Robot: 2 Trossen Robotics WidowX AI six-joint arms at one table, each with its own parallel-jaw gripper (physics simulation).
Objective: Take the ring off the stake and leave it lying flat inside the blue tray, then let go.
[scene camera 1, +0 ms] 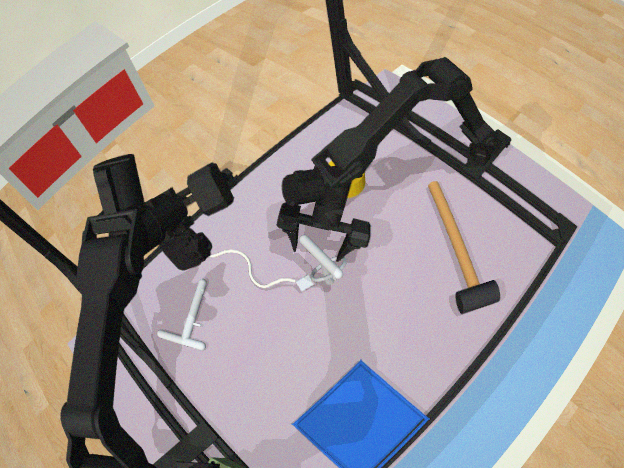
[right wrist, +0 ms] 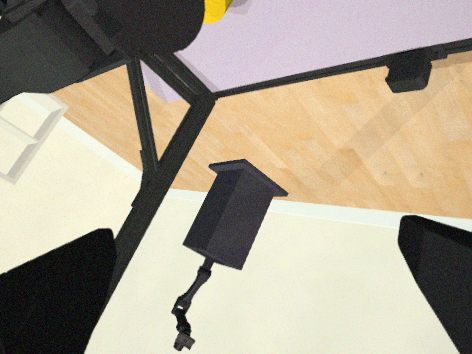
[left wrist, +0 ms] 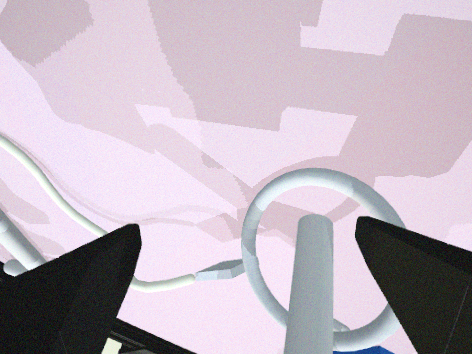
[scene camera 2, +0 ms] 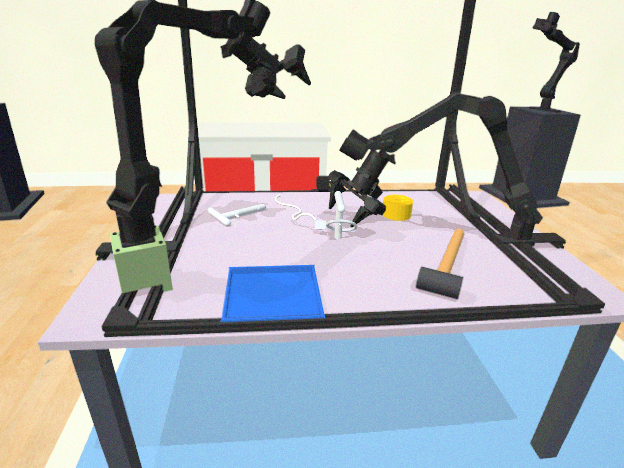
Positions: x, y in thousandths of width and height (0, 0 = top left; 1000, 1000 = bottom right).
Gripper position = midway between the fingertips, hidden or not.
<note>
The right gripper (scene camera 1: 329, 401) is open, holding nothing. A white T-shaped piece (scene camera 1: 297, 725) and a hammer (scene camera 1: 765, 631) rest on the table. Further things: the left gripper (scene camera 1: 507, 546), a ring (left wrist: 776, 555), a white cord (left wrist: 41, 436), a blue tray (scene camera 1: 581, 884) and a white stake (left wrist: 658, 891).
The hammer also shows in scene camera 2 (scene camera 2: 708, 601). The left gripper shows as well in the left wrist view (left wrist: 529, 651) and in scene camera 2 (scene camera 2: 546, 465). The right gripper shows as well in the right wrist view (right wrist: 548, 668) and in scene camera 2 (scene camera 2: 477, 196). The right wrist view does not show the hammer: it is out of frame. The left wrist view does not show the hammer: it is out of frame.
</note>
